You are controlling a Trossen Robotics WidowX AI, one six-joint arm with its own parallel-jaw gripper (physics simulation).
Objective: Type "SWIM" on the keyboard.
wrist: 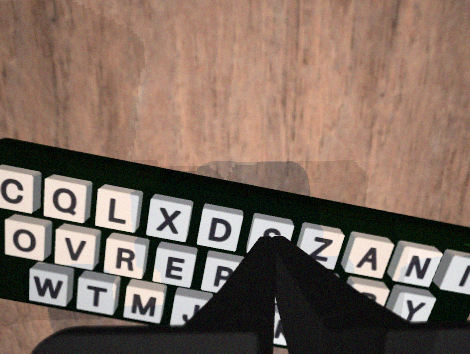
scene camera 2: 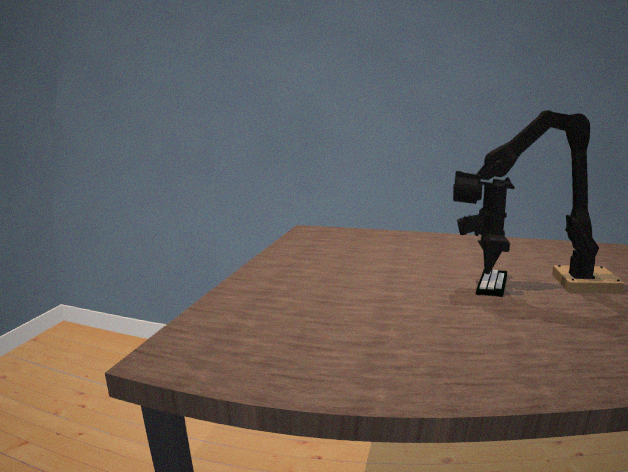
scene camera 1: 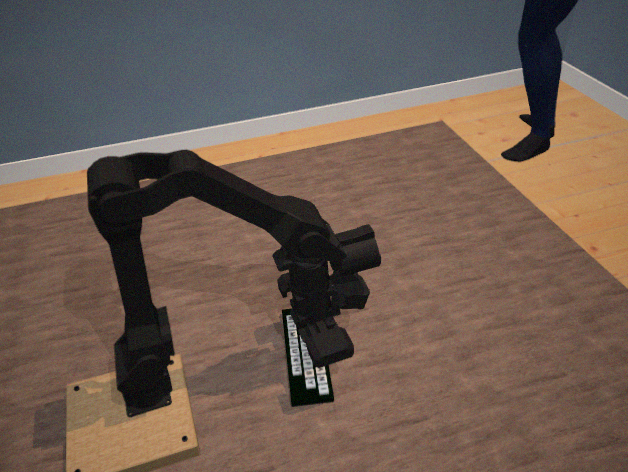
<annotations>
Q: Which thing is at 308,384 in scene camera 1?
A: A keyboard.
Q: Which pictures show my gripper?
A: The wrist view, scene camera 2 and scene camera 1: all of them.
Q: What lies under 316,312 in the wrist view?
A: My gripper.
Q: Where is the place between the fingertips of my gripper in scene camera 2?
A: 487,273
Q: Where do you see a keyboard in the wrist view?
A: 96,235
</annotations>
